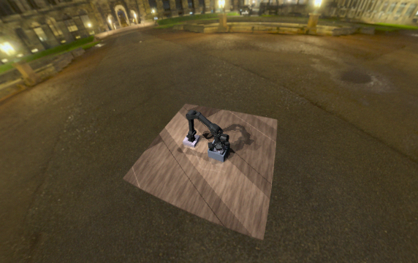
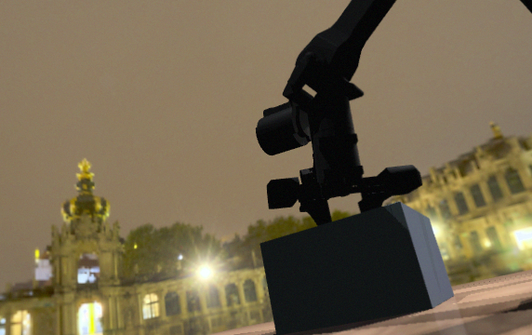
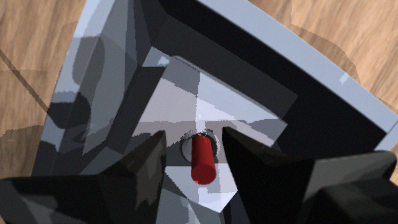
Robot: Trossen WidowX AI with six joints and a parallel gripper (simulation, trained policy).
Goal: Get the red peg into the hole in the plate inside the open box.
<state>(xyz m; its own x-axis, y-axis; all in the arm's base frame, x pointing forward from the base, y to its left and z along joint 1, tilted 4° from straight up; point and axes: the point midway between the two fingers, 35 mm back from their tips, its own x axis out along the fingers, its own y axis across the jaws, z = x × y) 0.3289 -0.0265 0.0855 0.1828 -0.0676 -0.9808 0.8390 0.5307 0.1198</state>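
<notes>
Right now the red peg is 1 cm behind my gripper tip, 1 cm to the left of it and 2 cm below it. From my gripper tip the other things lie so: grey box 1 cm behind, 1 cm to the left, 4 cm below; plate 1 cm behind, 1 cm to the left, 2 cm below.
</notes>
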